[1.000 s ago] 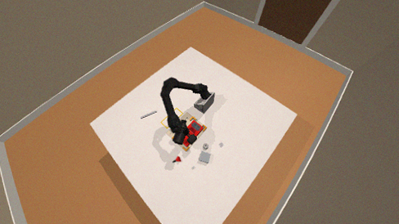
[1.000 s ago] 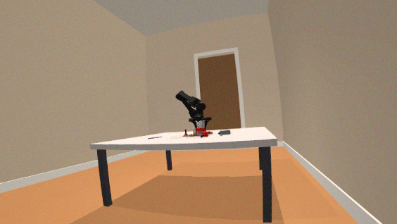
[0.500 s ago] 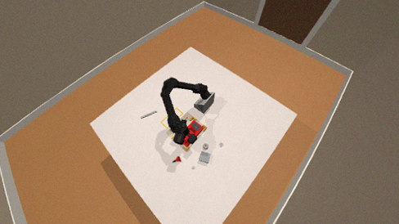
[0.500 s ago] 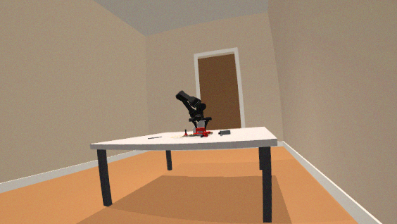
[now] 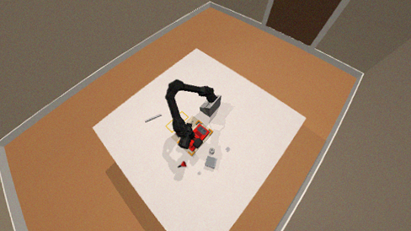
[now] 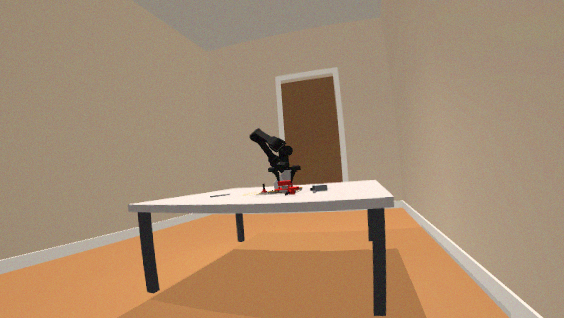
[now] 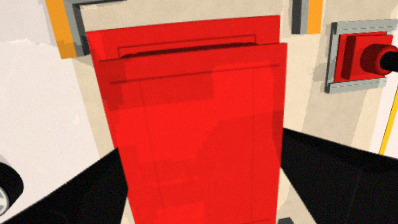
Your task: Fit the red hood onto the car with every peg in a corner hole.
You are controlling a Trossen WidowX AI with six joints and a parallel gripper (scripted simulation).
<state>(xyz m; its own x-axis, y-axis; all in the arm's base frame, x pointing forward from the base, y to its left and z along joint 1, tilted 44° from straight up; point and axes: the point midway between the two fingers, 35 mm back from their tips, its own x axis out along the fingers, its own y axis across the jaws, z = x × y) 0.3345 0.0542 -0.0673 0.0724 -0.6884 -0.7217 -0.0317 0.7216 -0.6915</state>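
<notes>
My gripper tip is now right at the red hood. Also, from my gripper tip: thin grey rod (40 cm to the right, 8 cm ahead, 5 cm below); grey engine block (3 cm below); tiny grey piece (24 cm to the left, 14 cm behind, 5 cm below).
</notes>
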